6 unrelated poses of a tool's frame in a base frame.
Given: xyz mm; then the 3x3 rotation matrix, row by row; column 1 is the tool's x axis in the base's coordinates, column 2 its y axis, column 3 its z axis. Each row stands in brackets.
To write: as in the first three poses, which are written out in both.
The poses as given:
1: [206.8, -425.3, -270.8], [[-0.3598, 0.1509, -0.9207], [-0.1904, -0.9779, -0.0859], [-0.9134, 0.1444, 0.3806]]
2: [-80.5, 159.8, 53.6], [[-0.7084, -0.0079, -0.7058], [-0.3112, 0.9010, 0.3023], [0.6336, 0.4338, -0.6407]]
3: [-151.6, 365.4, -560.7], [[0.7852, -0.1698, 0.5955], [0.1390, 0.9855, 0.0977], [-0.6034, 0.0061, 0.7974]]
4: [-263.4, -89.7, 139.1], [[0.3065, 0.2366, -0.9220], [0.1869, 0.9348, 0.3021], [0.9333, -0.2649, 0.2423]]
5: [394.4, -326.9, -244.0], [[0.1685, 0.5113, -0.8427], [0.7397, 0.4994, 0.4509], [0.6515, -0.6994, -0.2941]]
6: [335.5, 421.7, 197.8], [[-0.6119, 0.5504, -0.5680], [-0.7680, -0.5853, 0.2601], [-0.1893, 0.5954, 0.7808]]
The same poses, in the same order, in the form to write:
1: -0.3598, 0.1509, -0.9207, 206.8; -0.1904, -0.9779, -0.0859, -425.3; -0.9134, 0.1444, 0.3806, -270.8; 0, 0, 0, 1
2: -0.7084, -0.0079, -0.7058, -80.5; -0.3112, 0.9010, 0.3023, 159.8; 0.6336, 0.4338, -0.6407, 53.6; 0, 0, 0, 1
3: 0.7852, -0.1698, 0.5955, -151.6; 0.1390, 0.9855, 0.0977, 365.4; -0.6034, 0.0061, 0.7974, -560.7; 0, 0, 0, 1
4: 0.3065, 0.2366, -0.9220, -263.4; 0.1869, 0.9348, 0.3021, -89.7; 0.9333, -0.2649, 0.2423, 139.1; 0, 0, 0, 1
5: 0.1685, 0.5113, -0.8427, 394.4; 0.7397, 0.4994, 0.4509, -326.9; 0.6515, -0.6994, -0.2941, -244.0; 0, 0, 0, 1
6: -0.6119, 0.5504, -0.5680, 335.5; -0.7680, -0.5853, 0.2601, 421.7; -0.1893, 0.5954, 0.7808, 197.8; 0, 0, 0, 1
